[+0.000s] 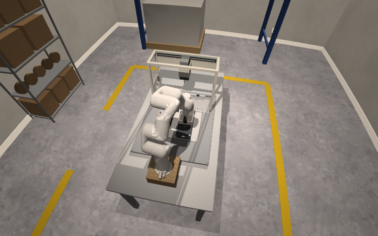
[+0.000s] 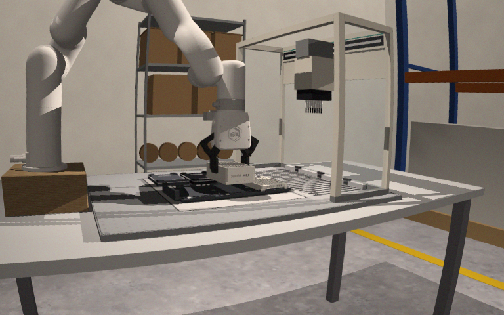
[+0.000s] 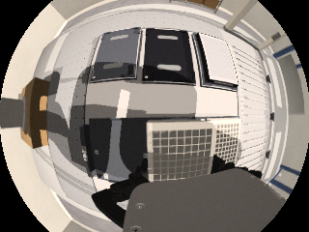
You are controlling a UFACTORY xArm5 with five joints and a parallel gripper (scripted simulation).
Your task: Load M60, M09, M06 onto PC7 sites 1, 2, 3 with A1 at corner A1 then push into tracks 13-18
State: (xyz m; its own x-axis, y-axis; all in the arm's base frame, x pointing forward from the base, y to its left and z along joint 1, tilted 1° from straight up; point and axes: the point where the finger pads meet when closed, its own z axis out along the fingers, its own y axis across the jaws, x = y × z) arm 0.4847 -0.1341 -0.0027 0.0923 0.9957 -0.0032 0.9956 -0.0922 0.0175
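Now: the carrier PC7 10 mm behind my hand and 50 mm below it. The rest, counted from my hand: plate nest S2: 10 mm ahead, 200 mm to the left, 60 mm below; then dark nest S1: 90 mm behind, 220 mm to the left, 60 mm below; then 96-well plate M06: 100 mm ahead, 10 mm to the right, 50 mm below.
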